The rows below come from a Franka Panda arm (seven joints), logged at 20 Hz.
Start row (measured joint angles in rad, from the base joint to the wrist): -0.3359, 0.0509, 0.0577, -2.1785, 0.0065, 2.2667, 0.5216
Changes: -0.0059, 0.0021, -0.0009, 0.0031, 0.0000, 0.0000, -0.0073; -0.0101, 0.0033, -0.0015, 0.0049, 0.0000, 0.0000, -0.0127; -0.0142, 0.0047, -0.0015, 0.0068, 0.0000, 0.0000, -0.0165; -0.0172, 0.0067, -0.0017, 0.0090, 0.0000, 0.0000, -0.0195; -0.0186, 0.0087, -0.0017, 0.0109, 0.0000, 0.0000, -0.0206; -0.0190, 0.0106, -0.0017, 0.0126, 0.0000, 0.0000, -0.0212; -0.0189, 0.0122, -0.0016, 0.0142, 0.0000, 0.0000, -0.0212; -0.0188, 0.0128, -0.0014, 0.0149, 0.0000, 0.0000, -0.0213; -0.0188, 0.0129, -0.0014, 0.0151, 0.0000, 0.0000, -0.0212; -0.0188, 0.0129, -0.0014, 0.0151, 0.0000, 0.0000, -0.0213; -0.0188, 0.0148, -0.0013, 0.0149, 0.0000, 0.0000, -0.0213; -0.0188, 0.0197, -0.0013, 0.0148, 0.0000, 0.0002, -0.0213; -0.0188, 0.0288, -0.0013, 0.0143, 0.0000, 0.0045, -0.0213; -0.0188, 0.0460, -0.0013, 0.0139, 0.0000, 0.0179, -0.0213; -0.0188, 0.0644, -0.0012, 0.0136, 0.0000, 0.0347, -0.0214; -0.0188, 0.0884, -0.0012, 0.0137, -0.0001, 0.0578, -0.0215
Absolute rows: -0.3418, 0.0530, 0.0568, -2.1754, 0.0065, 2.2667, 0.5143; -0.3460, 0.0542, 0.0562, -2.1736, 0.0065, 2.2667, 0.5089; -0.3501, 0.0556, 0.0562, -2.1717, 0.0065, 2.2667, 0.5051; -0.3531, 0.0576, 0.0560, -2.1695, 0.0065, 2.2667, 0.5021; -0.3545, 0.0596, 0.0560, -2.1676, 0.0065, 2.2667, 0.5010; -0.3549, 0.0615, 0.0560, -2.1659, 0.0065, 2.2667, 0.5004; -0.3548, 0.0631, 0.0561, -2.1643, 0.0065, 2.2667, 0.5004; -0.3547, 0.0637, 0.0563, -2.1636, 0.0065, 2.2667, 0.5003; -0.3547, 0.0638, 0.0563, -2.1634, 0.0065, 2.2667, 0.5004; -0.3547, 0.0638, 0.0563, -2.1634, 0.0065, 2.2667, 0.5003; -0.3547, 0.0657, 0.0564, -2.1636, 0.0065, 2.2667, 0.5003; -0.3547, 0.0706, 0.0564, -2.1637, 0.0065, 2.2669, 0.5003; -0.3547, 0.0797, 0.0564, -2.1642, 0.0065, 2.2712, 0.5003; -0.3547, 0.0969, 0.0564, -2.1646, 0.0065, 2.2846, 0.5003; -0.3547, 0.1153, 0.0565, -2.1649, 0.0065, 2.3014, 0.5002; -0.3547, 0.1393, 0.0565, -2.1648, 0.0064, 2.3245, 0.5001
